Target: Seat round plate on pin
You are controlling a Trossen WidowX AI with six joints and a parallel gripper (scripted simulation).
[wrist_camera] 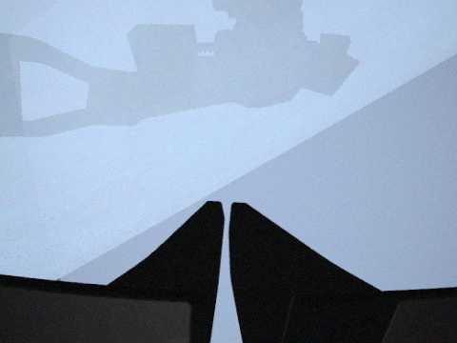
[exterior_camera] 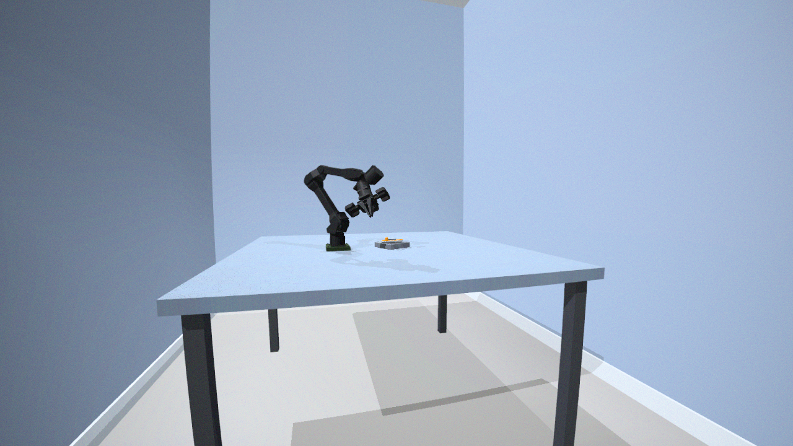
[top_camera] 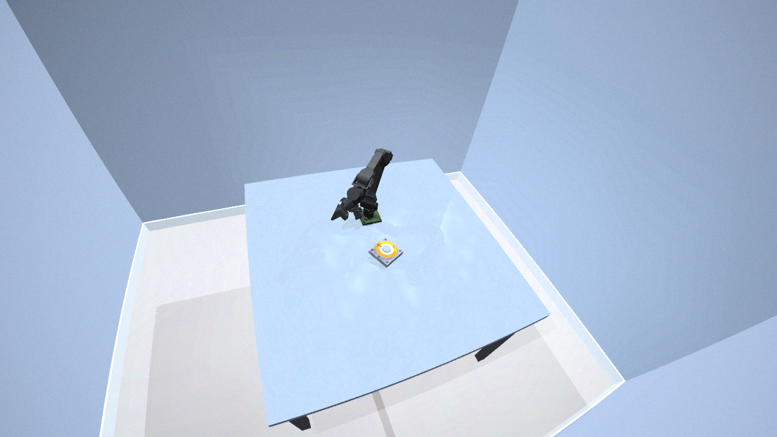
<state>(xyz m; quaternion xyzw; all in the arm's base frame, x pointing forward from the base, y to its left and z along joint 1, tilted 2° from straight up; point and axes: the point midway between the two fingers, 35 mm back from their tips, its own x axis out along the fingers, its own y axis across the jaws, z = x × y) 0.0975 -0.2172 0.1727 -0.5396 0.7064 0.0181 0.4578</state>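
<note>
My gripper tip is now 21 cm to the right of the round plate, 15 cm short of it and 12 cm above it. Round my gripper tip: grey square base: 22 cm to the left, 17 cm ahead, 14 cm below.
</note>
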